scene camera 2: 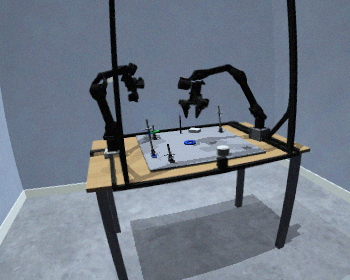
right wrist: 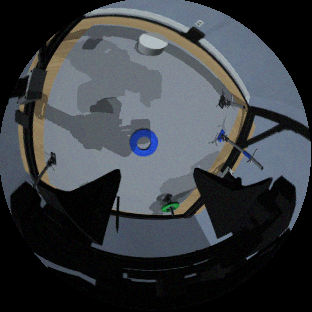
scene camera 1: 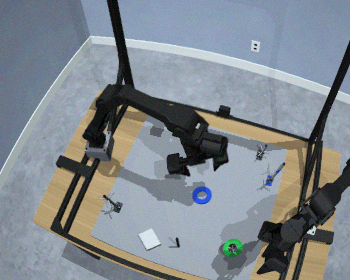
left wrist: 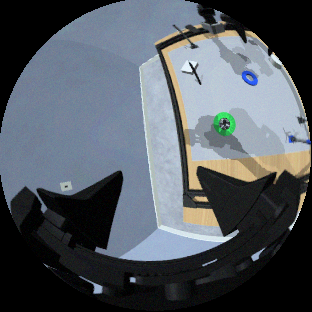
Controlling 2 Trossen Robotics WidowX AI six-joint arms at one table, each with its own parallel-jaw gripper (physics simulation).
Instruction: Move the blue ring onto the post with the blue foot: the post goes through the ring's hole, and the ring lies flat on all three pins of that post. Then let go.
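Frame: origin at the left arm's base, x right, y ahead, z up, level; centimetres.
Seen in the pictures: left gripper, fingertip midpoint: (scene camera 1: 260, 265) (left wrist: 160, 172); right gripper, fingertip midpoint: (scene camera 2: 191, 118) (right wrist: 157, 172) (scene camera 1: 202, 172); left arm's base at its link origin: (scene camera 2: 113, 150) (right wrist: 225, 177); right arm's base at its link origin: (scene camera 2: 259, 127) (scene camera 1: 97, 141).
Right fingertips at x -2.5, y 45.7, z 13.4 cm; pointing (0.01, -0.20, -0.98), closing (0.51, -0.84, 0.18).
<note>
Pixels of each thing's top centre, then the offset from my right fingertips to it. "*": a spot on its surface instead.
- blue ring at its top centre: (right wrist: 143, 143) (scene camera 1: 202, 194) (left wrist: 249, 76) (scene camera 2: 189, 141) dx -1.6, dy -1.0, dz -14.4 cm
- post with the blue foot, surface spot: (scene camera 1: 269, 180) (right wrist: 222, 138) (scene camera 2: 153, 152) * dx +13.3, dy -23.6, dz -13.4 cm
- green ring at its top centre: (left wrist: 224, 122) (scene camera 1: 233, 247) (right wrist: 170, 208) dx -18.1, dy -20.5, dz -9.9 cm
- post at a spot on its surface: (scene camera 1: 260, 152) (scene camera 2: 171, 154) * dx +22.9, dy -15.9, dz -12.1 cm
- white block at its top centre: (scene camera 1: 149, 239) (left wrist: 188, 65) dx -26.0, dy +8.2, dz -13.3 cm
- thin black peg at its top centre: (scene camera 1: 176, 237) dx -23.8, dy -2.1, dz -1.3 cm
- white cylinder at its top centre: (right wrist: 153, 39) (scene camera 2: 223, 147) dx +21.8, dy +11.1, dz -11.8 cm
The blue ring (scene camera 1: 195, 196) (scene camera 2: 185, 142) (left wrist: 244, 75) (right wrist: 134, 143) lies flat on the grey mat near its middle. The post with the blue foot (scene camera 1: 269, 180) (scene camera 2: 153, 155) (left wrist: 292, 139) (right wrist: 221, 135) stands apart from it, near the mat's right edge in scene camera 1. My right gripper (scene camera 1: 202, 170) (scene camera 2: 193, 116) (right wrist: 157, 172) is open and empty, well above the mat and the ring. My left gripper (scene camera 1: 261, 254) (scene camera 2: 138, 92) (left wrist: 160, 172) is open and empty, high up and away from the ring.
A green ring (scene camera 1: 232, 240) (left wrist: 224, 114) sits around another post. Another post (scene camera 1: 260, 152) (scene camera 2: 171, 159) stands near the blue-footed one, and one (scene camera 1: 116, 205) (scene camera 2: 220, 127) at the opposite side. A white block (scene camera 1: 149, 239), a thin black peg (scene camera 1: 177, 242) and a white cylinder (scene camera 2: 222, 150) (right wrist: 152, 45) also stand about.
</note>
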